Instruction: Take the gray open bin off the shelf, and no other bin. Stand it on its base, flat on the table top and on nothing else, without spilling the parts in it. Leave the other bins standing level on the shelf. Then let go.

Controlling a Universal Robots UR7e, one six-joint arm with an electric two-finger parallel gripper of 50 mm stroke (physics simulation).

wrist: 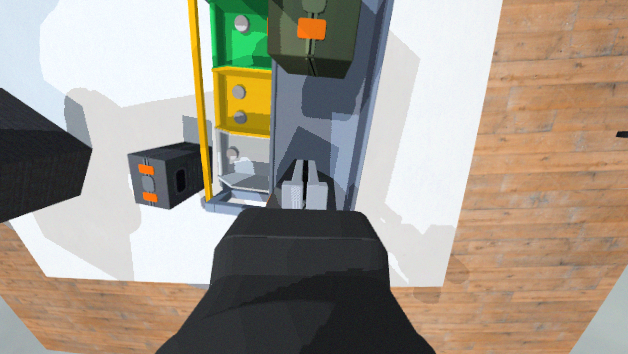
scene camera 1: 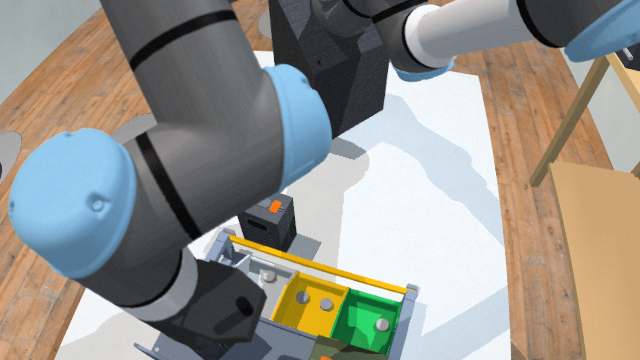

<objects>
A yellow bin shows in the wrist view and in scene camera 1. A gray open bin shows in the wrist view and in scene camera 1. The same spot on the gray open bin: (scene camera 1: 254,267) is (wrist: 230,169). One and the same spot on the yellow bin: (wrist: 256,105) is (scene camera 1: 309,317).
</objects>
